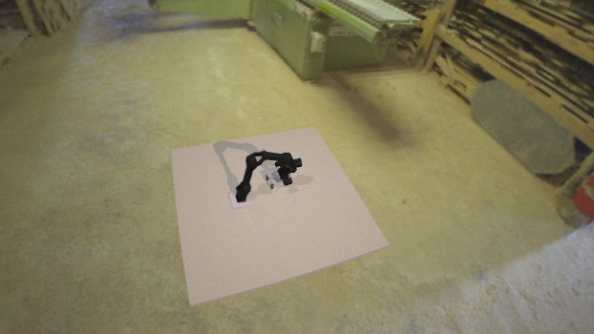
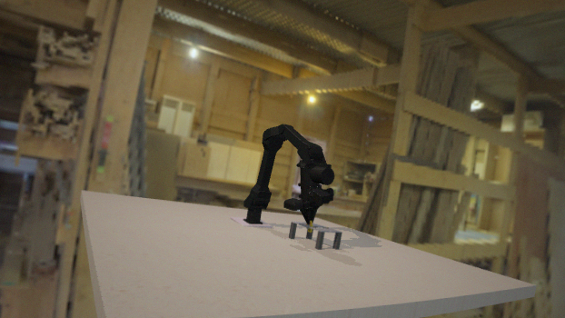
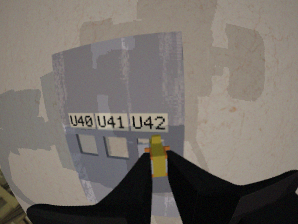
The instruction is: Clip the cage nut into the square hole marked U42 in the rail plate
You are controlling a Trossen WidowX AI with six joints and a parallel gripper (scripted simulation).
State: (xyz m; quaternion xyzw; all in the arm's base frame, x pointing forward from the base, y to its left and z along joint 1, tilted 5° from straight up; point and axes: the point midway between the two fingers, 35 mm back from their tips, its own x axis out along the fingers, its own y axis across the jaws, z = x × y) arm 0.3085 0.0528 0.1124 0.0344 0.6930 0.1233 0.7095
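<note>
Right now the yellow cage nut is 1 cm below my gripper tip.
</note>
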